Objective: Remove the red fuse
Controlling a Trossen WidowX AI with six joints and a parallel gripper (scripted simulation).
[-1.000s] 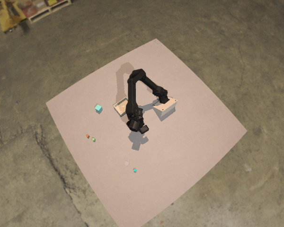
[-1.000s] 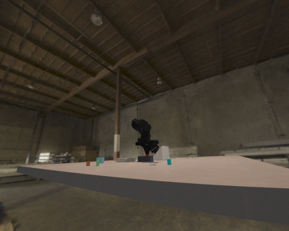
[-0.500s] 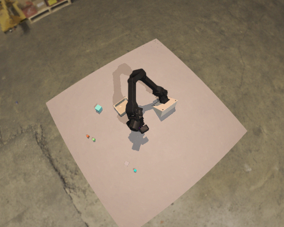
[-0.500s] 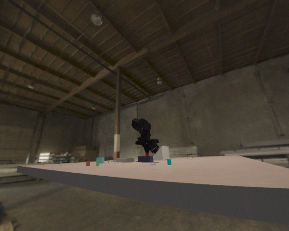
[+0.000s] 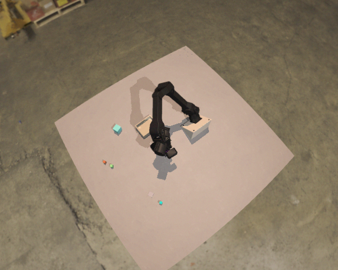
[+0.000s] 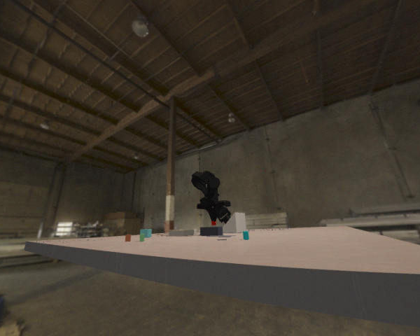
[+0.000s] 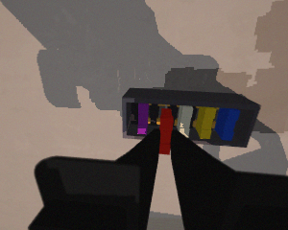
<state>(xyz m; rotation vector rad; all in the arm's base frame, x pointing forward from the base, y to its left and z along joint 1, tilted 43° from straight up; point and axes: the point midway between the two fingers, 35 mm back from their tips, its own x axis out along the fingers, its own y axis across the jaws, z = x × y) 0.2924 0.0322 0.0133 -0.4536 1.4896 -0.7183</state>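
Now: the purple fuse 40 mm below my gripper tip and 20 mm to the left of it. The rest, counted from my gripper tip: yellow fuse 40 mm to the right, 40 mm below, 10 mm behind; blue fuse 60 mm to the right, 40 mm below, 10 mm behind; red fuse 10 mm below.
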